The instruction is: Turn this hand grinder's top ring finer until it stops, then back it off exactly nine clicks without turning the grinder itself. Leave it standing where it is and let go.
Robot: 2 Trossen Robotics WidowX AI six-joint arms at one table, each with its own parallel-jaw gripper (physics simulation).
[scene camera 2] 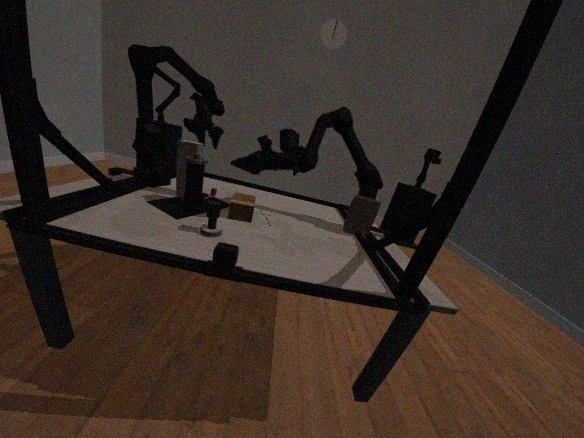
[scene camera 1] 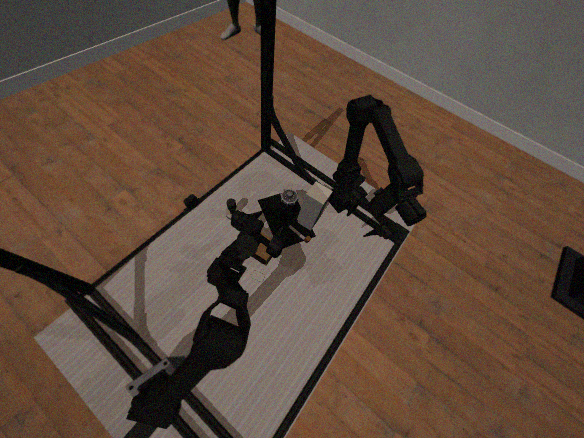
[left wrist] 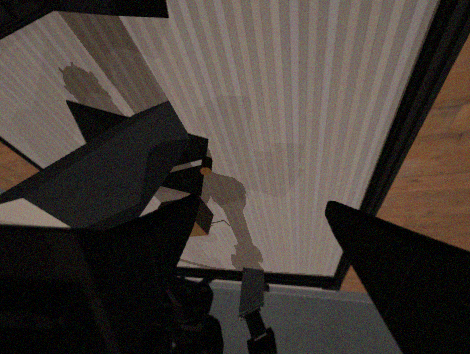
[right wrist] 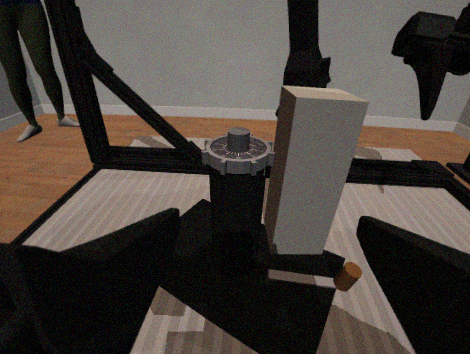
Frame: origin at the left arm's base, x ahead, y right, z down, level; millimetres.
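Seen in the pictures: left gripper, fingertip midpoint: (scene camera 2: 209,148) (scene camera 1: 355,226) (left wrist: 261,203) (right wrist: 465,129); right gripper, fingertip midpoint: (scene camera 2: 233,161) (scene camera 1: 272,219) (right wrist: 268,221); left arm's base, origin of the base link: (scene camera 2: 152,165) (scene camera 1: 345,191); right arm's base, origin of the base link: (scene camera 2: 365,201) (scene camera 1: 157,388) (left wrist: 251,312).
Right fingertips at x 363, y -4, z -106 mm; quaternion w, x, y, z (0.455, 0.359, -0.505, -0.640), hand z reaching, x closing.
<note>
Offsets run from my right fingertips to a thing's middle. "pt": to the spot under its first point.
The hand grinder, a black cylinder @[dy +56, dx -106, dz +89 mm] (scene camera 2: 194,180) (right wrist: 236,205), stands upright on a dark mat @[dy +53, dx -107, dz +178 mm] (scene camera 1: 268,204) (scene camera 2: 170,206). Its grey notched top ring @[pt dy +48, dx -100, dz +11 mm] (scene camera 1: 289,197) (right wrist: 238,165) has a short hub in the middle. My right gripper (scene camera 2: 234,163) (right wrist: 268,221) is open and empty; in the right wrist view the grinder stands ahead of its spread fingers, nearer the left one. My left gripper (scene camera 1: 342,207) (scene camera 2: 209,142) (left wrist: 261,203) is open and empty, above the table near the tall pale box. Click marks are too fine to count.
The tall pale box @[dy -4, dx -182, dz +76 mm] (scene camera 1: 312,212) (right wrist: 317,175) stands beside the grinder. A crank with a wooden knob @[pt dy -81, dx -113, dz +145 mm] (scene camera 1: 307,239) (scene camera 2: 214,191) (right wrist: 348,276) lies by the mat's edge. A wooden block @[dy -6, dx +58, dz +149 mm] (scene camera 1: 262,253) (scene camera 2: 242,207) and a dark tamper-like object @[dy +180, dx +68, dz +134 mm] (scene camera 1: 231,204) (scene camera 2: 213,215) stand close by.
</note>
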